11 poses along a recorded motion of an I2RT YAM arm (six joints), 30 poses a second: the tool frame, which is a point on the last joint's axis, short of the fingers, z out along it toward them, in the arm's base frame.
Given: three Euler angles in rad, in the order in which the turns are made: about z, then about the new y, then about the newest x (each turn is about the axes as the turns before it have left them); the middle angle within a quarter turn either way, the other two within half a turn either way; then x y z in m.
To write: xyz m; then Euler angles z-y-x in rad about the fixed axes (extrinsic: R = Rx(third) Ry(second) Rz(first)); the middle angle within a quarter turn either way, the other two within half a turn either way. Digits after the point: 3 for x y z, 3 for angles.
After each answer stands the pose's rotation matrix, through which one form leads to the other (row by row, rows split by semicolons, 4 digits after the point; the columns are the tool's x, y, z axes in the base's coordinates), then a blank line. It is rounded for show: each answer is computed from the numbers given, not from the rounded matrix.
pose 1, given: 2.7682, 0.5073, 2.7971, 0.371, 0.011, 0.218
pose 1, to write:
0.371, 0.011, 0.218, -2.912, 0.581, -2.964
-0.8138 0.1906 0.5490; 0.3188 0.9362 0.1476; -0.4858 0.2952 -0.8227

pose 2, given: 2.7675, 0.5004, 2.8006, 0.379, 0.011, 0.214
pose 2, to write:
0.379, 0.011, 0.214, -2.907, 0.574, -2.967
-0.8167 0.1950 0.5431; 0.3206 0.9359 0.1461; -0.4798 0.2934 -0.8269

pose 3, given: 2.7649, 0.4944, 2.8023, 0.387, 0.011, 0.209
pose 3, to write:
0.387, 0.011, 0.209, -2.902, 0.569, -2.969
-0.8185 0.2000 0.5385; 0.3238 0.9350 0.1449; -0.4745 0.2930 -0.8301

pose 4, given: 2.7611, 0.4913, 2.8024, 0.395, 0.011, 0.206
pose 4, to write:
0.395, 0.011, 0.206, -2.897, 0.566, -2.970
-0.8187 0.2045 0.5366; 0.3275 0.9339 0.1437; -0.4718 0.2934 -0.8315

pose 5, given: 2.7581, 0.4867, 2.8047, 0.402, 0.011, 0.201
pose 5, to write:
0.402, 0.011, 0.201, -2.891, 0.562, -2.974
-0.8197 0.2098 0.5330; 0.3307 0.9331 0.1414; -0.4677 0.2922 -0.8342

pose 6, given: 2.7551, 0.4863, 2.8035, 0.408, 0.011, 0.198
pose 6, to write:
0.408, 0.011, 0.198, -2.888, 0.563, -2.974
-0.8189 0.2120 0.5334; 0.3332 0.9322 0.1410; -0.4674 0.2932 -0.8340

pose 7, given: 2.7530, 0.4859, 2.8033, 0.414, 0.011, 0.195
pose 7, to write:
0.414, 0.011, 0.195, -2.886, 0.563, -2.975
-0.8183 0.2140 0.5334; 0.3350 0.9317 0.1402; -0.4670 0.2935 -0.8341

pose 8, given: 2.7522, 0.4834, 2.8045, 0.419, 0.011, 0.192
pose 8, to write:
0.419, 0.011, 0.192, -2.884, 0.560, -2.976
-0.8191 0.2160 0.5314; 0.3361 0.9314 0.1395; -0.4648 0.2928 -0.8356

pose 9, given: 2.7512, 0.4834, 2.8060, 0.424, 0.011, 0.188
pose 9, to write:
0.424, 0.011, 0.188, -2.882, 0.560, -2.979
-0.8188 0.2178 0.5312; 0.3369 0.9314 0.1375; -0.4648 0.2916 -0.8360

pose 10, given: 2.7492, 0.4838, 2.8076, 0.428, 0.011, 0.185
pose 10, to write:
0.428, 0.011, 0.185, -2.878, 0.560, -2.982
-0.8180 0.2204 0.5314; 0.3385 0.9312 0.1349; -0.4651 0.2902 -0.8363

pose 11, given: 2.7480, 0.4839, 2.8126, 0.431, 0.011, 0.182
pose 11, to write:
0.431, 0.011, 0.182, -2.874, 0.559, -2.988
-0.8175 0.2241 0.5305; 0.3395 0.9317 0.1295; -0.4652 0.2860 -0.8377

